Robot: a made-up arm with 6 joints. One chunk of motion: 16 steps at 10 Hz.
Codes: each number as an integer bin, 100 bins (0 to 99) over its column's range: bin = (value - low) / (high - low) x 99, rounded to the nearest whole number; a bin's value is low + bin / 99 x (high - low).
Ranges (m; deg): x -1.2..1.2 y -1.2..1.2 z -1.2..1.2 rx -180..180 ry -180..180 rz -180..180
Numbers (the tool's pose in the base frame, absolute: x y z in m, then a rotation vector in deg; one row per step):
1: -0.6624 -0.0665 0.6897 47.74 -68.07 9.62
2: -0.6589 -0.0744 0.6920 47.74 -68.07 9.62
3: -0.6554 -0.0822 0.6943 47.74 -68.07 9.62
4: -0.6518 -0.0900 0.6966 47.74 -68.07 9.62
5: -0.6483 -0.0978 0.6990 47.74 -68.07 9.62
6: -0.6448 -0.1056 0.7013 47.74 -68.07 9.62
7: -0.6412 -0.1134 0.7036 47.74 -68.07 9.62
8: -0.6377 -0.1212 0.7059 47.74 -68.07 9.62
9: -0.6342 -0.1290 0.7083 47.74 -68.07 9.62
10: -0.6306 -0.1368 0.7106 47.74 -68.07 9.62
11: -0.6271 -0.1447 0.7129 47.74 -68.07 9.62
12: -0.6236 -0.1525 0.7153 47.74 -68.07 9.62
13: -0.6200 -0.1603 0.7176 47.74 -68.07 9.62
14: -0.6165 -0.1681 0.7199 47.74 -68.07 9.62
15: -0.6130 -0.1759 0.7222 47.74 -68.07 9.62
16: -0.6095 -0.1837 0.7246 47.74 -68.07 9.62
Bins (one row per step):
1: 22 47 78 63 31 52
2: 22 46 78 63 31 52
3: 22 46 78 63 31 52
4: 23 46 78 63 31 52
5: 23 45 78 63 31 52
6: 23 45 78 63 31 52
7: 23 45 79 63 31 52
8: 23 45 79 63 31 52
9: 23 44 79 63 31 52
10: 23 44 79 63 31 52
11: 24 44 79 63 31 52
12: 24 43 79 63 31 52
13: 24 43 79 63 31 52
14: 24 43 79 63 31 52
15: 24 42 79 63 31 52
16: 24 42 79 63 31 52

